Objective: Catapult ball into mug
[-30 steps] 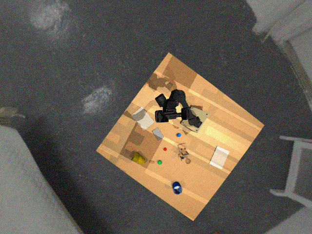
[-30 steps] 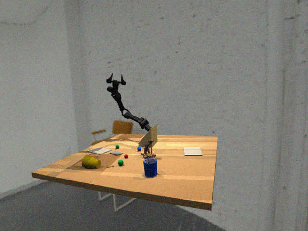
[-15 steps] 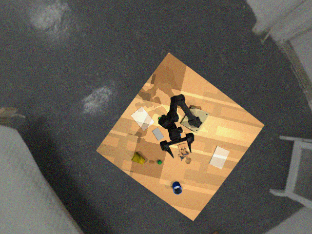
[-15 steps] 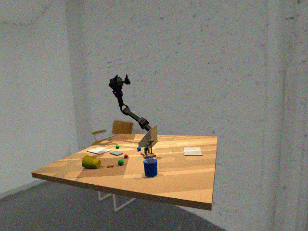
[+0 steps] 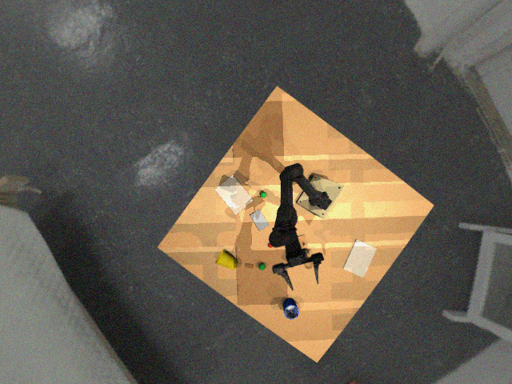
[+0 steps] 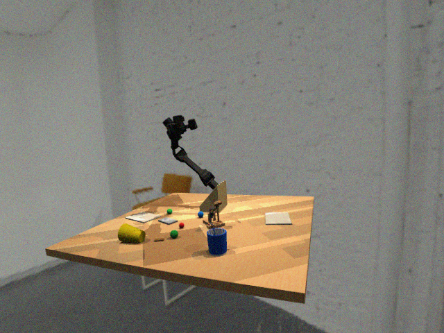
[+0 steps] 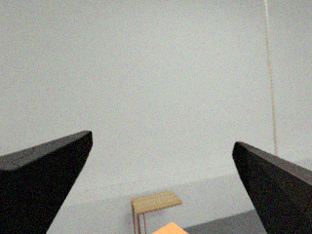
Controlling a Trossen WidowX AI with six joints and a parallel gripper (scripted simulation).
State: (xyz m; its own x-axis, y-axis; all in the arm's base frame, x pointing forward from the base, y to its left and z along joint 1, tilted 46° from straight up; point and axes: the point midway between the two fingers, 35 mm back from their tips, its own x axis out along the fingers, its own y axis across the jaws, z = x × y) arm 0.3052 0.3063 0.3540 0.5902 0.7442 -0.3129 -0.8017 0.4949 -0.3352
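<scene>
The catapult is 550 mm below my gripper tip, 110 mm to the left of it and 10 mm behind it. The rest, counted from my gripper tip: blue ball: 600 mm below, 160 mm behind, 30 mm to the right; then red ball: 610 mm below, 70 mm to the right, 40 mm ahead; then grey slab: 620 mm below, 220 mm to the right, 40 mm behind.
</scene>
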